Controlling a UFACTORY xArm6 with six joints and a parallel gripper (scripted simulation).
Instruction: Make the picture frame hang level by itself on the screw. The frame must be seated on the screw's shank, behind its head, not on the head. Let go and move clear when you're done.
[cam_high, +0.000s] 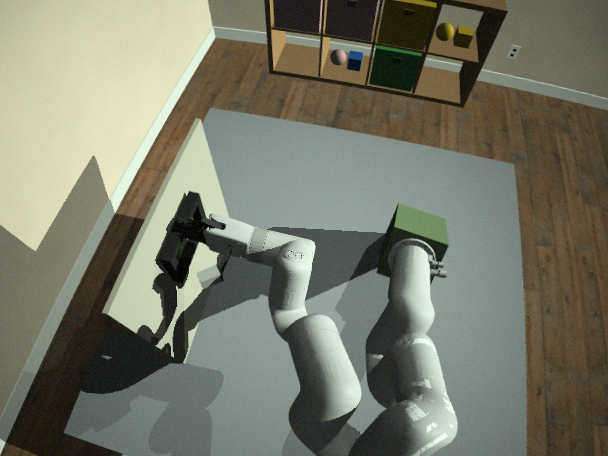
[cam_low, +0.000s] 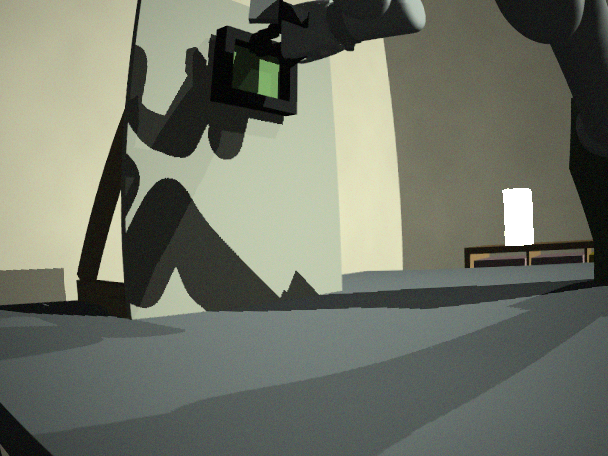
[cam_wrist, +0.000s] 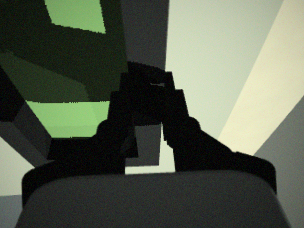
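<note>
My hand is 50 mm above the picture frame and 20 mm short of it. The rest, counted from my hand: pale wall panel 170 mm below, 40 mm ahead.
</note>
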